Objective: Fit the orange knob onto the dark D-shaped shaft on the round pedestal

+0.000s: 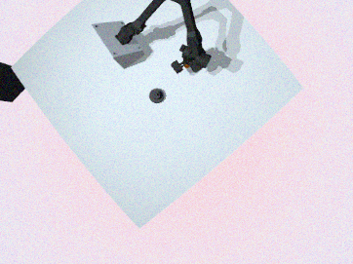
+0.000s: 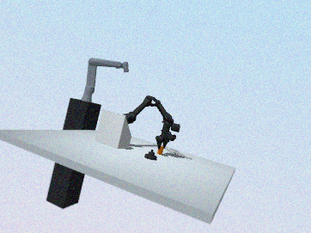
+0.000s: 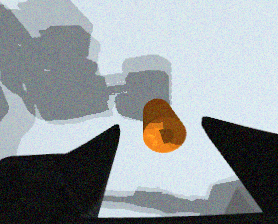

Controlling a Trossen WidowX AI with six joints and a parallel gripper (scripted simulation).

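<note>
Now: the orange knob 10 mm below my gripper tip. Round my gripper tip: dark round pedestal (250 mm to the right, 20 mm ahead, 10 mm below).
</note>
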